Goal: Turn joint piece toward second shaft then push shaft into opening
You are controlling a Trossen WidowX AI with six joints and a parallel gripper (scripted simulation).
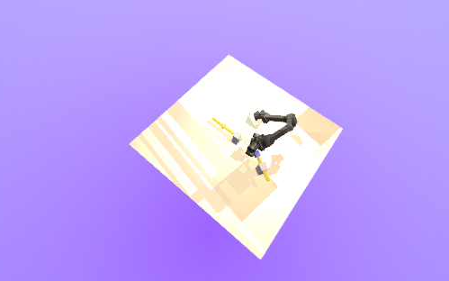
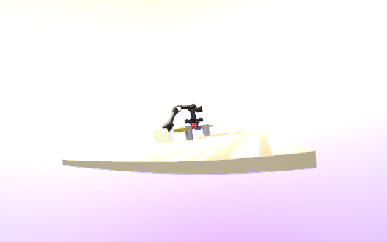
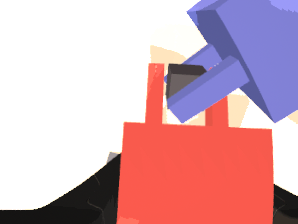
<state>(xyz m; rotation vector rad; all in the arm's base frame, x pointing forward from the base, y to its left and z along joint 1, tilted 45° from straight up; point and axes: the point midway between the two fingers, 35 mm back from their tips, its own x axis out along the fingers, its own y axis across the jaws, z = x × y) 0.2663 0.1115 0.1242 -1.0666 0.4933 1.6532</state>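
The red joint piece is 30 mm above my gripper tip, 20 mm to the left of it and 10 mm behind it.
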